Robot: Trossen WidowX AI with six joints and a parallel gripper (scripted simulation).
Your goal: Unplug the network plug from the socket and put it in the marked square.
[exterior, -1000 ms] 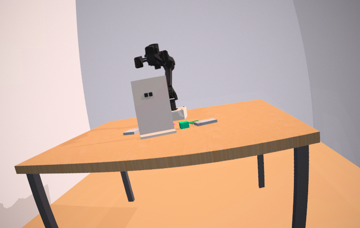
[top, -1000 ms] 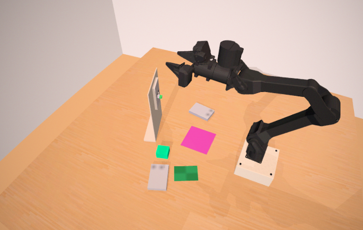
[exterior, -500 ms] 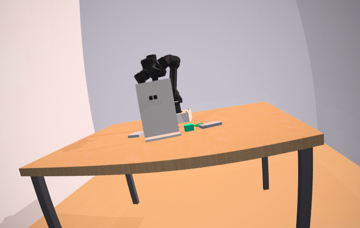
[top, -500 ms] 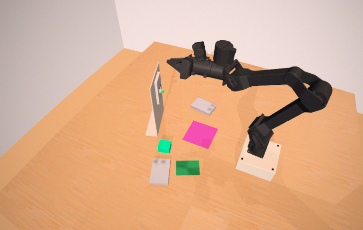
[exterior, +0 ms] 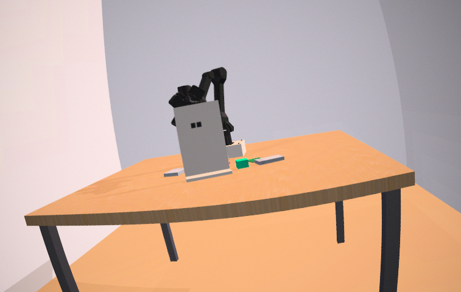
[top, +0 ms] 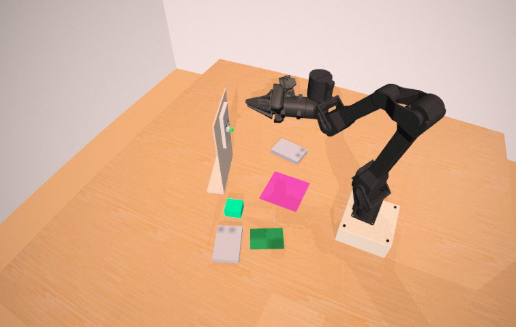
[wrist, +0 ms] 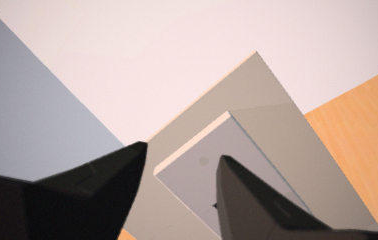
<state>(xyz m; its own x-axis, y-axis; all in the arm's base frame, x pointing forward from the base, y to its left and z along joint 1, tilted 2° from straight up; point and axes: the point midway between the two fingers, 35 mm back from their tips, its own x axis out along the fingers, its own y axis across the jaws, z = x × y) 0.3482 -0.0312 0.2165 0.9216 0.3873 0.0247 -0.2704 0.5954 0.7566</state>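
Right now the green plug is 8 cm below my gripper tip, 4 cm to the left of it and 4 cm ahead of it. The rest, counted from my gripper tip: thin grey tab: 7 cm below, 5 cm ahead, 4 cm to the left; pink marked square: 27 cm below, 14 cm behind, 2 cm to the left; upright white panel: 15 cm below, 6 cm ahead, 5 cm to the left.
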